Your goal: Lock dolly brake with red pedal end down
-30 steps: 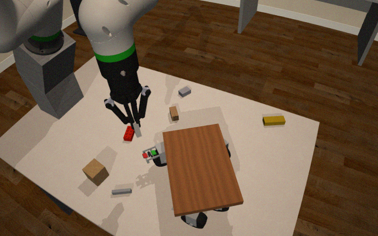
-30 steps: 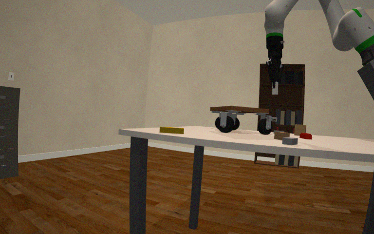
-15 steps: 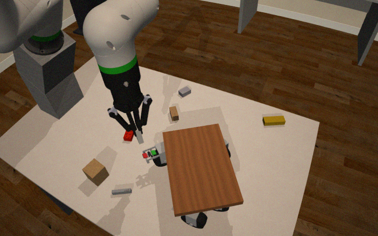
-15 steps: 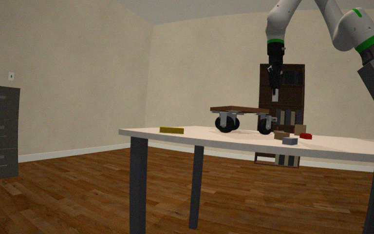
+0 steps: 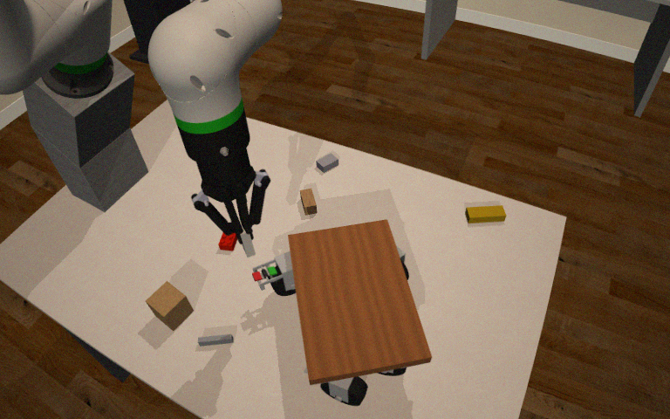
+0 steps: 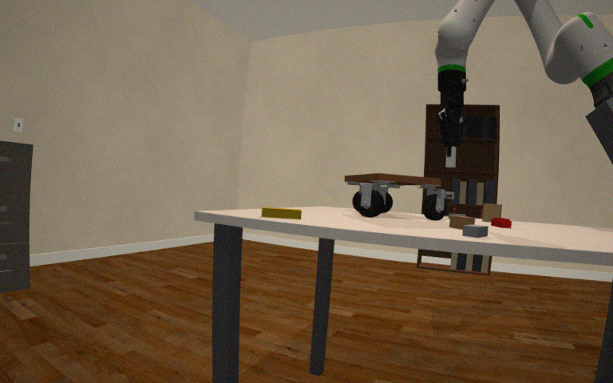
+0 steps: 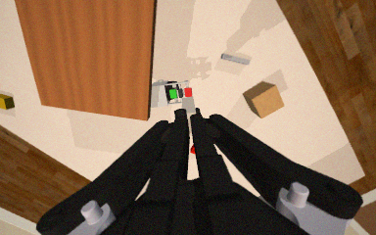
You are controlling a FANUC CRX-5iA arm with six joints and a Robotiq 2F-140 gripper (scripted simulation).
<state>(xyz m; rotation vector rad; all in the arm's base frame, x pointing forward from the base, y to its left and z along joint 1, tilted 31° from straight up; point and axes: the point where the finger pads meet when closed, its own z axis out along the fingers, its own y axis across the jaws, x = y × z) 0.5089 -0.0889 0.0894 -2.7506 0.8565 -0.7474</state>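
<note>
Now: the brake pedal 10 mm ahead of my hand, 10 mm to the left of it and 120 mm below it. The rest, counted from my hand: grey bar 30 mm behind, 130 mm to the right, 190 mm below; tan cube 150 mm behind, 120 mm to the right, 170 mm below; red brick 160 mm behind, 90 mm to the left, 180 mm below.
</note>
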